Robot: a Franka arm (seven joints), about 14 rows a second.
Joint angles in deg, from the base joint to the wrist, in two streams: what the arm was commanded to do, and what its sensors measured. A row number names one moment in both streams.
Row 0, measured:
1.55 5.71 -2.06 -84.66 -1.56 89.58 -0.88
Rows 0 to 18, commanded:
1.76 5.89 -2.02 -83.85 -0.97 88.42 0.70
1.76 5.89 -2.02 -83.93 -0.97 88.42 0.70
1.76 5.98 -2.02 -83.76 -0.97 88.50 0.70
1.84 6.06 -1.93 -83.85 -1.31 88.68 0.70
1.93 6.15 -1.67 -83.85 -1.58 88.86 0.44
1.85 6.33 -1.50 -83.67 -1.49 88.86 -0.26
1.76 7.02 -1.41 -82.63 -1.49 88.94 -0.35
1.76 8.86 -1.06 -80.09 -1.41 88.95 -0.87
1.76 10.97 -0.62 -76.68 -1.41 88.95 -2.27
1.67 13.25 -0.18 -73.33 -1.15 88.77 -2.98
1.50 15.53 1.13 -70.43 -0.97 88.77 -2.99
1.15 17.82 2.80 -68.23 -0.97 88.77 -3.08
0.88 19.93 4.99 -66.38 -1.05 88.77 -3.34
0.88 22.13 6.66 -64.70 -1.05 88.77 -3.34
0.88 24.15 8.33 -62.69 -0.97 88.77 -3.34
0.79 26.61 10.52 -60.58 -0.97 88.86 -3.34
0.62 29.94 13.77 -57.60 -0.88 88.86 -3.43
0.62 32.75 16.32 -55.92 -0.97 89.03 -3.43
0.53 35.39 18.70 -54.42 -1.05 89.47 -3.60
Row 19, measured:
1.03 28.19 14.34 -62.06 -1.38 90.12 -2.06
